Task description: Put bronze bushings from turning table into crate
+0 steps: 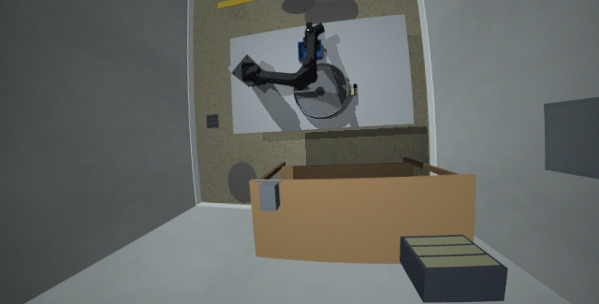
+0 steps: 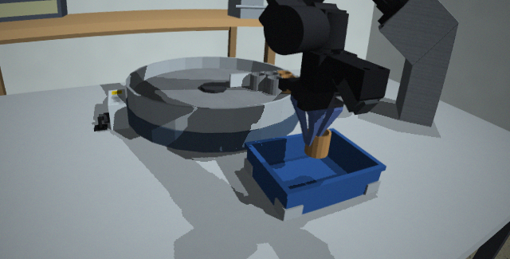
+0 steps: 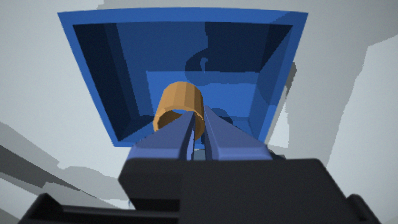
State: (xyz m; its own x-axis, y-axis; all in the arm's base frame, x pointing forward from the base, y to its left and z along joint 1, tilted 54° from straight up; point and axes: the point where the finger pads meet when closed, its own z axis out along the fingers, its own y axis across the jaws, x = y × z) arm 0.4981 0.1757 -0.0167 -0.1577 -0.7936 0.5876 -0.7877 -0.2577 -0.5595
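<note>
My hand is 1 cm past the crate and 6 cm above it. Round my hand: turning table (2 cm behind, 34 cm to the right, 3 cm below).
</note>
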